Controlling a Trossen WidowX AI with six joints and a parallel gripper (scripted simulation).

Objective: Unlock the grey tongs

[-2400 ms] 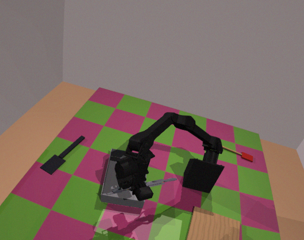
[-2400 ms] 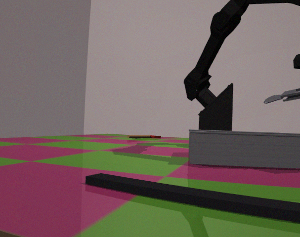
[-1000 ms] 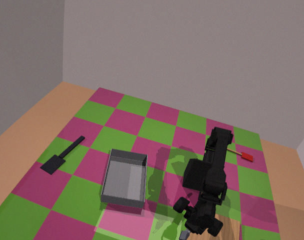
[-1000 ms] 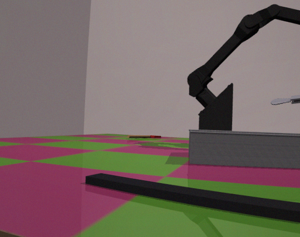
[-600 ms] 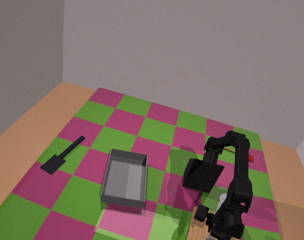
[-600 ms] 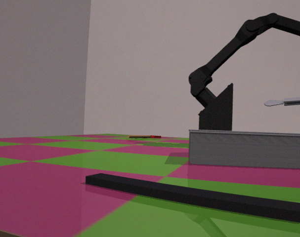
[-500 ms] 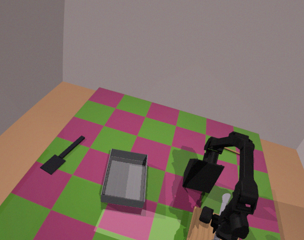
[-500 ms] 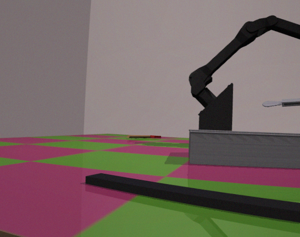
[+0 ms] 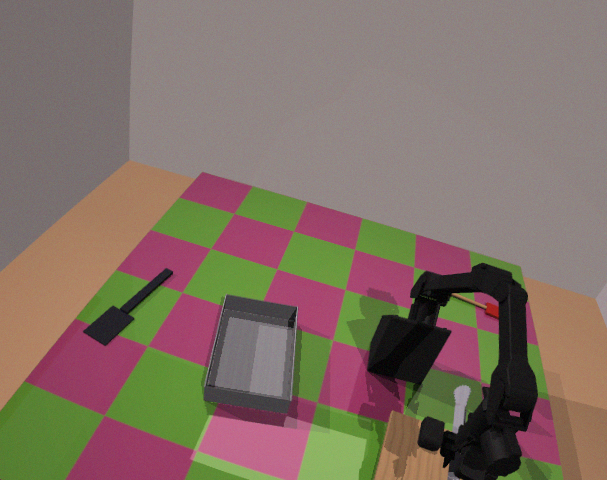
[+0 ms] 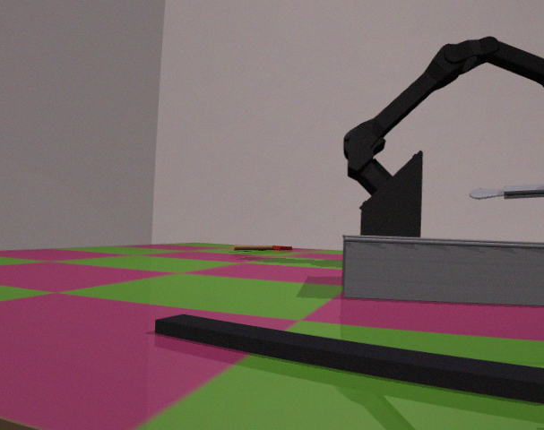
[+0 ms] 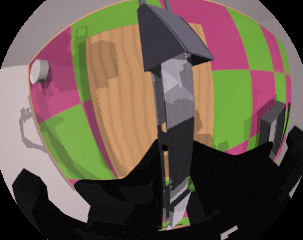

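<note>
My gripper tip is now 120 mm above the wooden board. From my gripper tip the other things lie so: red spatula (190 mm behind, 700 mm to the right, 120 mm below); black spatula (810 mm ahead, 300 mm to the right, 120 mm below); grey roasting tin (450 mm ahead, 260 mm to the right, 100 mm below).
</note>
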